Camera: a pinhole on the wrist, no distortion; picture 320 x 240 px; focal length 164.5 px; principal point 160.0 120.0 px. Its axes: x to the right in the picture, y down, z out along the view. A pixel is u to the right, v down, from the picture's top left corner.
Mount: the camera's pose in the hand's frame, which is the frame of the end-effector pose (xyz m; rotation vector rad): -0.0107 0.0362 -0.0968 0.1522 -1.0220 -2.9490
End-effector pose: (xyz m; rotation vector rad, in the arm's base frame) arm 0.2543 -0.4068 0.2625 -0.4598 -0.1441 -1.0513
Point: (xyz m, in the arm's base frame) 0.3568 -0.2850 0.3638
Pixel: 144.7 187.1
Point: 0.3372 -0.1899 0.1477
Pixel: 285.3 65.2
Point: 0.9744 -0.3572 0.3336
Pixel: 34.5 23.9
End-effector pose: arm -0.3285 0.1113 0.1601 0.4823 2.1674 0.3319
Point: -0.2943 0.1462 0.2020
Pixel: 180.9 204.9
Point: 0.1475 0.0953 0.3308
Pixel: 295.8 177.7
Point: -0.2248 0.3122 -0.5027
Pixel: outside the picture
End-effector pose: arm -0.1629 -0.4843 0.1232 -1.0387 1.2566 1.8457
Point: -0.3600 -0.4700 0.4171
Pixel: 219.7 93.2
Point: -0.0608 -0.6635 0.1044
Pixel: behind the camera
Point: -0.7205 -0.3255 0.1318
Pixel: 56.2 95.6
